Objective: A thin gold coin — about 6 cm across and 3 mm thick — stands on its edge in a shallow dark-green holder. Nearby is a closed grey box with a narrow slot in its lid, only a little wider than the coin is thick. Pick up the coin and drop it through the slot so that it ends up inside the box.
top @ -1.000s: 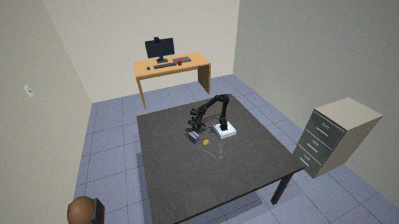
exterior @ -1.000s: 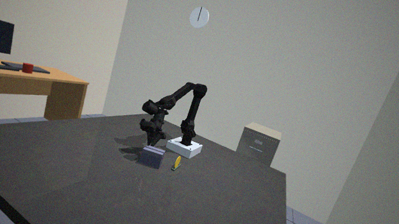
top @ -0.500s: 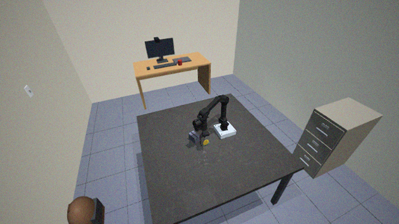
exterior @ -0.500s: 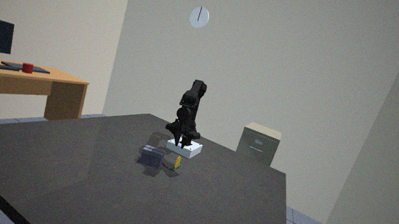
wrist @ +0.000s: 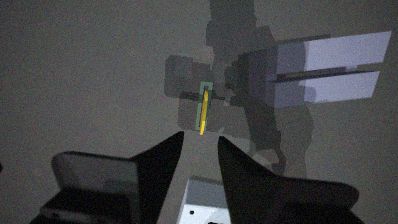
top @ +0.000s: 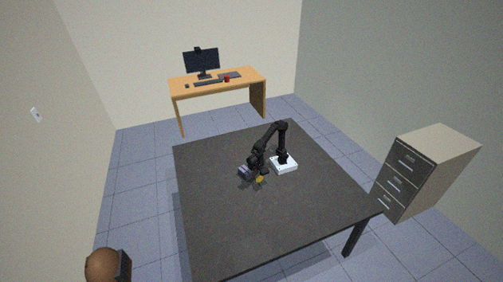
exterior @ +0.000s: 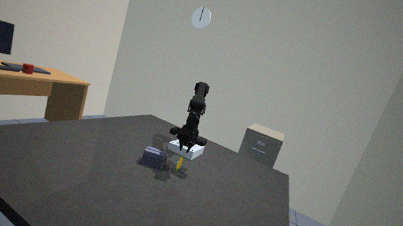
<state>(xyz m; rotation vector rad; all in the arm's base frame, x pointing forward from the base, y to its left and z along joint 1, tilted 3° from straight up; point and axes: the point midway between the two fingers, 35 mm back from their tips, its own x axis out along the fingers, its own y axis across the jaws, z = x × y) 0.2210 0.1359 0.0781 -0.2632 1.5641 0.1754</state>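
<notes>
Right now the gold coin is 7 cm below my gripper tip.
</notes>
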